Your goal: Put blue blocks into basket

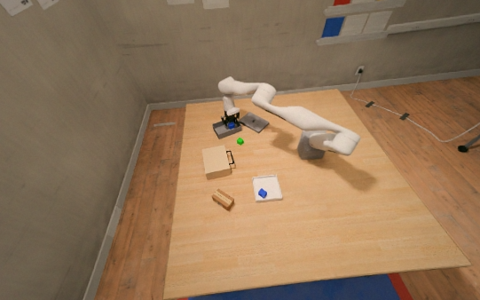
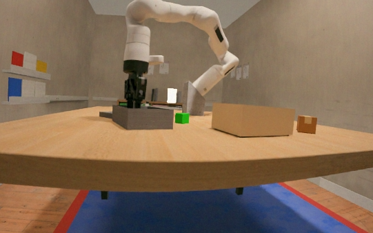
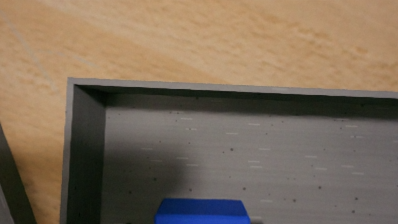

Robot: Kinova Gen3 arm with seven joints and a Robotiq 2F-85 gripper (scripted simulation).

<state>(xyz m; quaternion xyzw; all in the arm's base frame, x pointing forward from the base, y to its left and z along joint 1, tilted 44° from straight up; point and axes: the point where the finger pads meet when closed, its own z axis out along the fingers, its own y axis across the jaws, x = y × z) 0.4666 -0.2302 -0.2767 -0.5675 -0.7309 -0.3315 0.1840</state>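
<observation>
The metal box lies 3 cm ahead of my hand, 2 cm to the left of it and 2 cm below it. Round my hand: grey lid 17 cm behind, 1 cm to the right, 3 cm below; then green block 3 cm behind, 16 cm to the left, 2 cm below; then drawer 13 cm ahead, 31 cm to the left, 1 cm below.
</observation>
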